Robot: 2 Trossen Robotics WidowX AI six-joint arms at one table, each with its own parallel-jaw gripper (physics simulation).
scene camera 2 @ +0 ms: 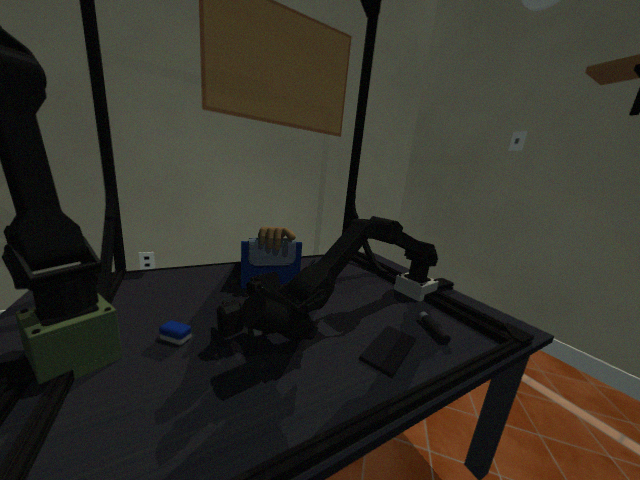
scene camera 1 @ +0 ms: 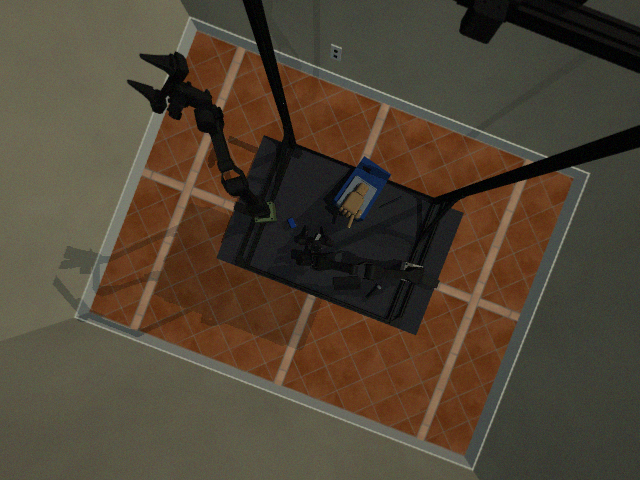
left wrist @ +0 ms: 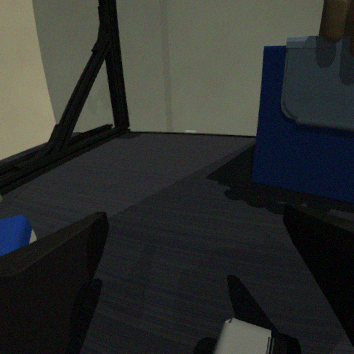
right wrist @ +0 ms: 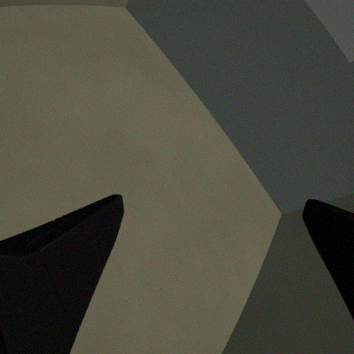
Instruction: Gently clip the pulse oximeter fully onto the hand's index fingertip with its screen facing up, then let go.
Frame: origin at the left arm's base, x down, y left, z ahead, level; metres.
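Seen in the pictures: left gripper, between the fingertips: (scene camera 2: 240, 297) (scene camera 1: 316, 226) (left wrist: 196, 216); right gripper, between the fingertips: (scene camera 1: 133, 68) (right wrist: 214, 205); left arm's base, origin of its link: (scene camera 2: 417, 278) (scene camera 1: 412, 273); right arm's base, origin of its link: (scene camera 2: 67, 310) (scene camera 1: 263, 211).
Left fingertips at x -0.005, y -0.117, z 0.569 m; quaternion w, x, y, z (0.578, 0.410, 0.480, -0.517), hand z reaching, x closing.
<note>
Offsets run from my left fingertips to a thing's top centre.
The white-and-dark pulse oximeter @(dx +0.027, dy +0.061, dz -0.025 m) (scene camera 1: 318, 237) (left wrist: 243, 337) lies low between the spread fingers of my left gripper (scene camera 1: 312, 229) (left wrist: 196, 216), nearer the right finger in the left wrist view. That gripper is open, low over the table. In scene camera 2 the arm mostly hides the oximeter, and its screen cannot be made out. The tan hand (scene camera 1: 356, 196) (scene camera 2: 276, 236) (left wrist: 336, 20) rests on a blue stand (scene camera 1: 381, 180) (scene camera 2: 268, 276) (left wrist: 300, 155), beyond the left gripper. One finger reaches out past the others. My right gripper (scene camera 1: 134, 67) (right wrist: 214, 205) is open and empty, raised far off the table.
A blue-and-white block @(dx +0.026, dy +0.012, dz +0.140 m) (scene camera 1: 292, 223) (scene camera 2: 175, 329) (left wrist: 15, 232) lies left of the left gripper. A dark flat case @(dx +0.050, dy +0.265, dz -0.245 m) (scene camera 1: 346, 282) (scene camera 2: 387, 351) and a dark torch-like cylinder @(dx +0.031, dy +0.277, dz -0.402 m) (scene camera 2: 434, 328) lie near the left arm. A thin dark stick @(dx +0.049, dy -0.239, dz -0.368 m) (scene camera 1: 390, 202) lies beside the stand. Black frame posts (scene camera 2: 100, 129) rise at the table's edges.
</note>
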